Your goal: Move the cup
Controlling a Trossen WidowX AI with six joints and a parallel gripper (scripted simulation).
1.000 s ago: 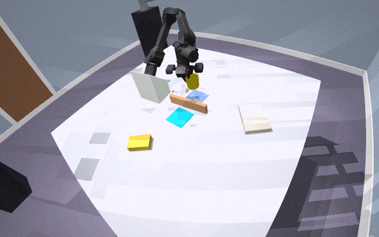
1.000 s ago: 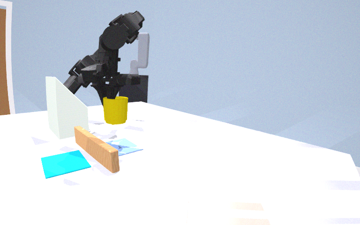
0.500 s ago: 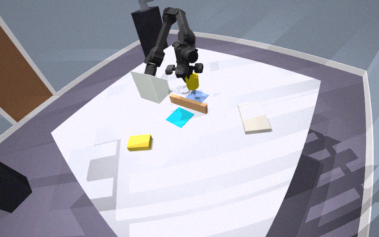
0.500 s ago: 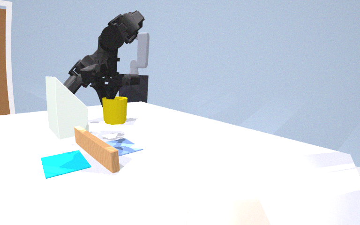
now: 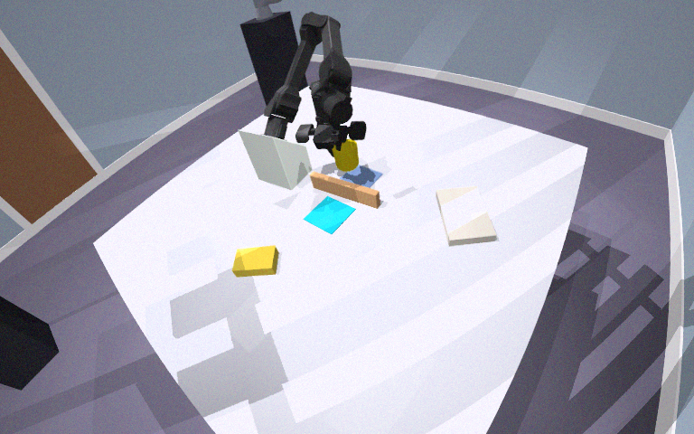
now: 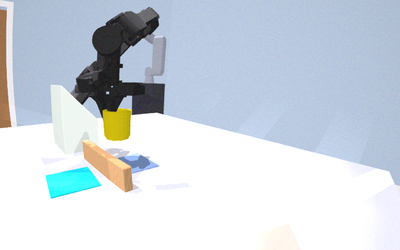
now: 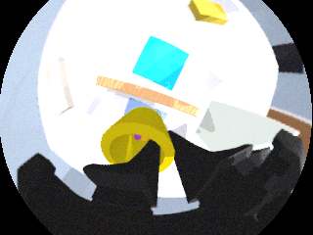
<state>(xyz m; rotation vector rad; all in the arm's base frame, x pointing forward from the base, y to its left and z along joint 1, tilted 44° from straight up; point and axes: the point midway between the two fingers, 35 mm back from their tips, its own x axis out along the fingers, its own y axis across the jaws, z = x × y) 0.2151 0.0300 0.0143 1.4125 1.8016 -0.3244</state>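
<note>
Right now my gripper tip is 12 cm to the left of the bright cyan pad, 12 cm above it and 4 cm short of it. Round my gripper tip: wooden bar 9 cm below, 3 cm to the right, 3 cm ahead; then purple marble 3 cm to the left, 3 cm ahead, 2 cm below; then yellow cup 2 cm ahead, 1 cm to the left.
</note>
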